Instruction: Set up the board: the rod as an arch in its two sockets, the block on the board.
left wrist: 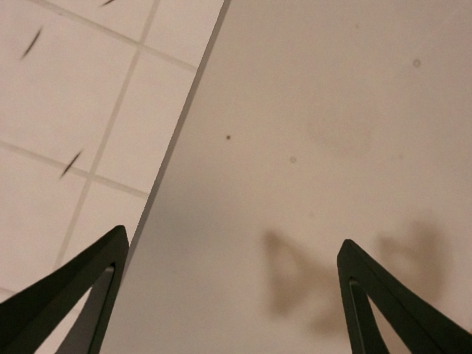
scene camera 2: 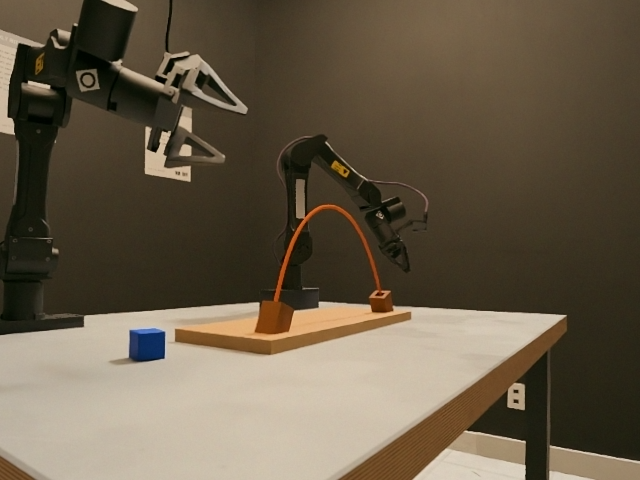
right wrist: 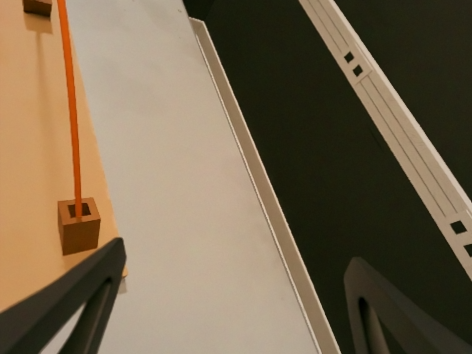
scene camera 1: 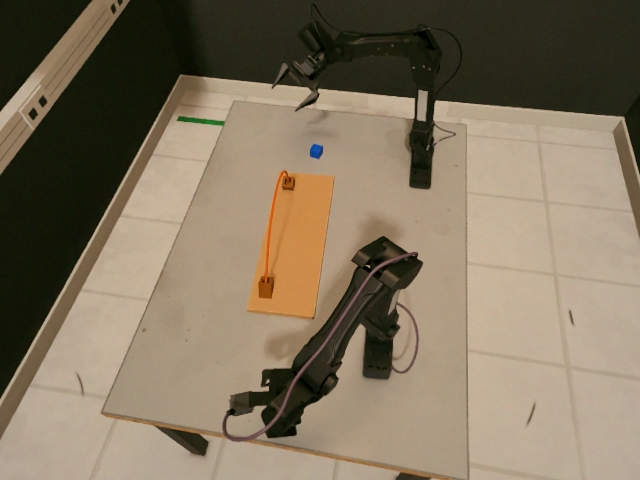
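Where they show: left gripper, fingertip midpoint: (left wrist: 234, 241) (scene camera 2: 407, 270); right gripper, fingertip midpoint: (scene camera 2: 234, 138) (right wrist: 237, 256) (scene camera 1: 283, 99); left arm's base, link origin: (scene camera 2: 290, 292) (scene camera 1: 379, 335); right arm's base, link origin: (scene camera 2: 22, 324) (scene camera 1: 421, 164).
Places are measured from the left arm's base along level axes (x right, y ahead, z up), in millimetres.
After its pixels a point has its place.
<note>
The orange rod (scene camera 1: 270, 227) {x 204, y 313, z 153 mm} (scene camera 2: 329, 206) {x 326, y 316, z 184 mm} (right wrist: 73, 120) {x 445, y 316, z 113 mm} stands as an arch, one end in each brown socket. One socket (scene camera 1: 288, 183) {x 503, y 326, z -13 mm} (scene camera 2: 273, 317) {x 515, y 335, z -3 mm} (right wrist: 80, 235) {x 514, y 323, z 0 mm} is at the board's end nearer the block; the other socket (scene camera 1: 266, 289) {x 97, y 320, z 4 mm} (scene camera 2: 381, 302) {x 131, y 334, z -4 mm} is at the far end. The blue block (scene camera 1: 316, 151) {x 658, y 253, z -12 mm} (scene camera 2: 147, 344) {x 686, y 271, z -27 mm} lies on the table beside the board (scene camera 1: 305, 232) {x 323, y 244, z -27 mm} (scene camera 2: 222, 335) {x 564, y 281, z -28 mm}, apart from it. My right gripper (scene camera 1: 285, 98) {x 612, y 340, z 239 mm} (scene camera 2: 235, 136) {x 612, y 340, z 239 mm} (right wrist: 237, 256) {x 612, y 340, z 239 mm} is open and empty, high above the table. My left gripper (left wrist: 234, 241) {x -233, y 253, z 65 mm} is open and empty above the table; its fingers are largely hidden in scene camera 1.
The grey table (scene camera 1: 206, 289) {x 102, y 505, z -47 mm} (scene camera 2: 206, 408) {x 780, y 470, z -47 mm} carries both arm bases, at the right of the board in scene camera 1. The left arm's forearm (scene camera 1: 330, 325) {x -145, y 114, z 363 mm} reaches over the table beyond the board's lower end there. The table edge (left wrist: 175, 135) {x -281, y 291, z -47 mm} runs near one left fingertip in the left wrist view.
</note>
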